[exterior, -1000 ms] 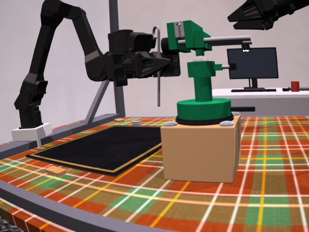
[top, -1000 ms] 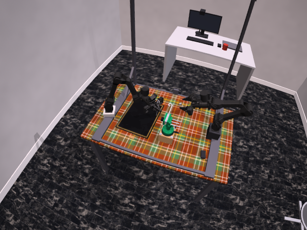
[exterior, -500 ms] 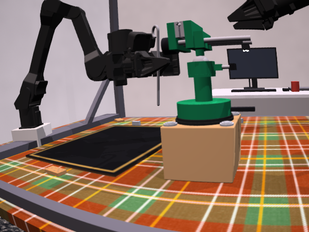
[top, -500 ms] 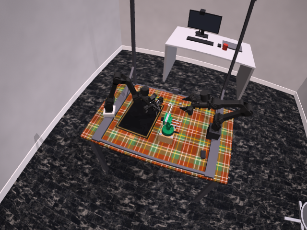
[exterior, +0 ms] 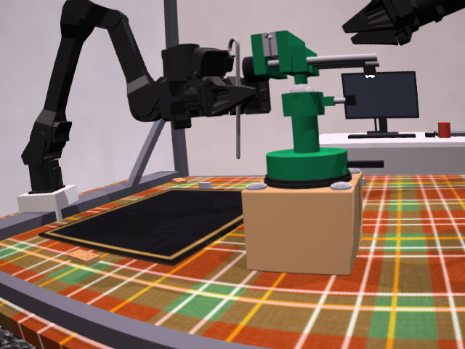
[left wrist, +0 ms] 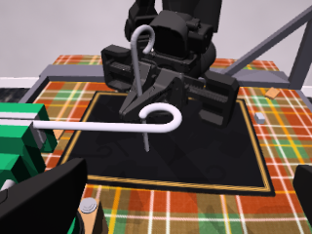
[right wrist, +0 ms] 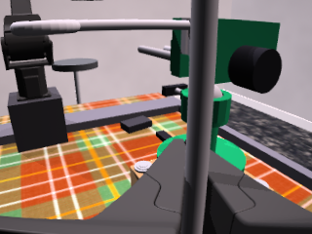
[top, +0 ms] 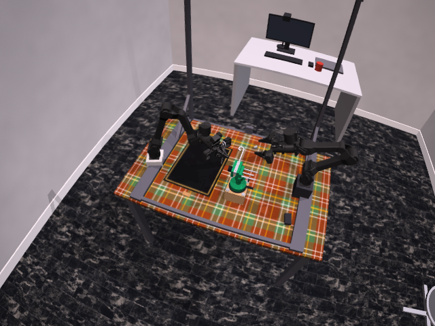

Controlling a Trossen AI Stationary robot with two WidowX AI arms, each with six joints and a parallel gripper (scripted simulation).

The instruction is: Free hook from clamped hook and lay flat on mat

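Right now the mat is 5 cm behind my right hand, 15 cm to the right of it and 19 cm below it. Round my right hand: black block (21 cm ahead, 42 cm to the left, 18 cm below); then grey bit (27 cm behind, 19 cm to the right, 18 cm below); then tan block (11 cm ahead, 11 cm to the left, 15 cm below).
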